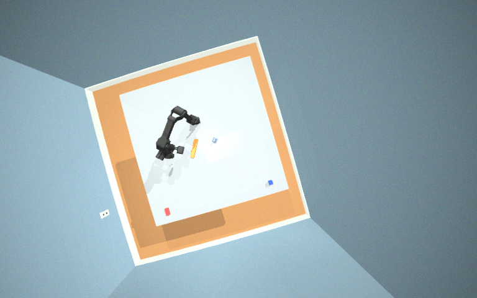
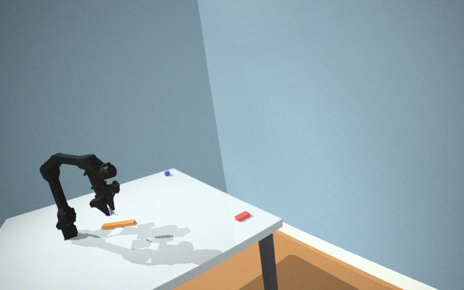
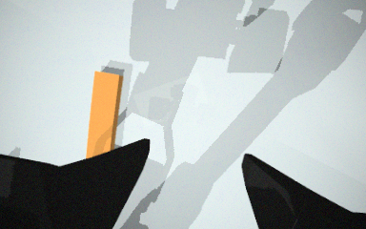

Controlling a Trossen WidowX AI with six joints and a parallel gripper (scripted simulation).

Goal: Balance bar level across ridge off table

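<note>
My gripper tip is now 130 mm to the right of the orange bar, 120 mm above it and 20 mm short of it. The rest, counted from my gripper tip: small blue cube: 710 mm to the left, 520 mm ahead, 110 mm below; then red block: 520 mm ahead, 290 mm to the right, 120 mm below.
</note>
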